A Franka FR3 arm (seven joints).
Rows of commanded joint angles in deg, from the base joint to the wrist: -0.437 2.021 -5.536 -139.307 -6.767 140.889 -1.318; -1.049 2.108 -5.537 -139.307 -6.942 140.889 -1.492; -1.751 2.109 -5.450 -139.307 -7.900 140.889 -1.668; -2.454 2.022 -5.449 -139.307 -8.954 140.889 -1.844; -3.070 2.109 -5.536 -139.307 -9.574 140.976 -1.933; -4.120 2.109 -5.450 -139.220 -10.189 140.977 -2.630; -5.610 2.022 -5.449 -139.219 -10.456 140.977 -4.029; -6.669 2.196 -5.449 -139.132 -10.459 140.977 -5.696
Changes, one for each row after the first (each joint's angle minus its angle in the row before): -0.612 0.087 -0.001 0.000 -0.175 0.000 -0.174; -0.702 0.001 0.087 0.000 -0.958 0.000 -0.176; -0.703 -0.087 0.001 0.000 -1.054 0.000 -0.176; -0.616 0.087 -0.087 0.000 -0.620 0.087 -0.089; -1.050 0.000 0.086 0.087 -0.615 0.001 -0.697; -1.490 -0.087 0.001 0.001 -0.267 0.000 -1.399; -1.059 0.174 0.000 0.087 -0.003 0.000 -1.667
